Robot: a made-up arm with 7 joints.
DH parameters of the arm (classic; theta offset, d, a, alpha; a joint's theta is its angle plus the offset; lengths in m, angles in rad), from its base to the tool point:
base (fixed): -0.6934 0 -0.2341 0
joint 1: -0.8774 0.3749 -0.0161 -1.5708
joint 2: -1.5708 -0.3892 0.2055 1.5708
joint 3: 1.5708 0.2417 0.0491 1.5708
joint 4: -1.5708 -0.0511 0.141 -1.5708
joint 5: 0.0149 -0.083 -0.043 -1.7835
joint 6: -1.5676 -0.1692 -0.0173 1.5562
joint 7: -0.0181 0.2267 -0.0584 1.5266
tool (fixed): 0.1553 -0.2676 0 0
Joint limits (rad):
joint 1: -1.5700..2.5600
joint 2: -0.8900..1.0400
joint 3: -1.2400..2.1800
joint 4: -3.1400..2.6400
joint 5: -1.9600..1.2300
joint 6: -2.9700..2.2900
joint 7: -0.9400..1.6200
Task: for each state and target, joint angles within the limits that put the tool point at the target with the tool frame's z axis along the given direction. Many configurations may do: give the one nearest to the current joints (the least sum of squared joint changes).
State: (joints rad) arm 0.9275 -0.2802 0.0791 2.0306 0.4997 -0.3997 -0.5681
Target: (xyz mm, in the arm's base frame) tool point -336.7 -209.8 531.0 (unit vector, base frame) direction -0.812 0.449 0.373
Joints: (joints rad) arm 1.7201 -0.7031 -0.0249 2.1823 0.6849 -0.3013 -0.2624
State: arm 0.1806 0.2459 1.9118 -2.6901 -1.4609 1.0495 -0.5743
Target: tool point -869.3 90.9 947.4 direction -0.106 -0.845 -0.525
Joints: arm 0.6246 0.4977 1.9525 -2.6848 -1.9600 0.3128 -0.2008
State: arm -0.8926 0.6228 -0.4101 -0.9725 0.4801 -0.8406 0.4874
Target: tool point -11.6 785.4 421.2 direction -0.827 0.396 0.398
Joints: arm -1.2525 0.4380 -0.9548 -0.6439 0.7578 -1.0244 0.5223
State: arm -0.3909 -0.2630 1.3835 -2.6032 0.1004 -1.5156 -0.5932
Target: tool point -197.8 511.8 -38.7 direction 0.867 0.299 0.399
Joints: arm -0.7687 -0.8900 0.8073 -2.7012 -0.1542 -1.7981 -0.4580
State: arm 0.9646 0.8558 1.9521 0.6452 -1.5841 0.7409 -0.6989
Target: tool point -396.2 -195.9 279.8 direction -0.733 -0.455 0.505
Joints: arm 1.2466 0.6217 1.0484 0.5944 -1.8762 0.9209 -0.2776
